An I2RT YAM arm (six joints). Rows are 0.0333 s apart.
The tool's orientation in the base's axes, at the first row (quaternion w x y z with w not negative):
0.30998, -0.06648, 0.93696, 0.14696
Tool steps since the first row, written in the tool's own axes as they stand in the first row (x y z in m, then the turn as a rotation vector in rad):
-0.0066, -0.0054, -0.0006, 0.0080, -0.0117, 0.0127
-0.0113, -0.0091, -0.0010, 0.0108, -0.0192, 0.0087
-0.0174, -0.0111, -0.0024, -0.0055, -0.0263, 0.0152
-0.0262, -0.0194, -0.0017, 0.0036, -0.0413, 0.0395
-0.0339, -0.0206, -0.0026, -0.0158, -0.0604, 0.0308
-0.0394, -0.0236, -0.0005, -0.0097, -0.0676, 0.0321
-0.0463, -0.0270, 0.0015, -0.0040, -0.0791, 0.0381
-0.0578, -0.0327, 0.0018, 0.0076, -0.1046, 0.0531
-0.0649, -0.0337, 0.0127, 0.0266, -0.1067, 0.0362
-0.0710, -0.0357, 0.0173, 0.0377, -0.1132, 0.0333
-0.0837, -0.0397, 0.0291, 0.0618, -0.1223, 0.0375
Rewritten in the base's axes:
0.0061, -0.0051, 0.0032, 0.0033, -0.0073, -0.0173
0.0104, -0.0086, 0.0054, 0.0004, -0.0158, -0.0176
0.0149, -0.0107, 0.0097, 0.0186, -0.0199, -0.0145
0.0242, -0.0181, 0.0125, 0.0282, -0.0268, -0.0420
0.0301, -0.0192, 0.0175, 0.0429, -0.0470, -0.0282
0.0363, -0.0212, 0.0185, 0.0403, -0.0536, -0.0346
0.0437, -0.0236, 0.0203, 0.0416, -0.0628, -0.0453
0.0542, -0.0285, 0.0257, 0.0463, -0.0826, -0.0697
0.0663, -0.0258, 0.0214, 0.0221, -0.0906, -0.0686
0.0741, -0.0260, 0.0210, 0.0130, -0.0980, -0.0746
0.0918, -0.0256, 0.0187, -0.0019, -0.1061, -0.0944

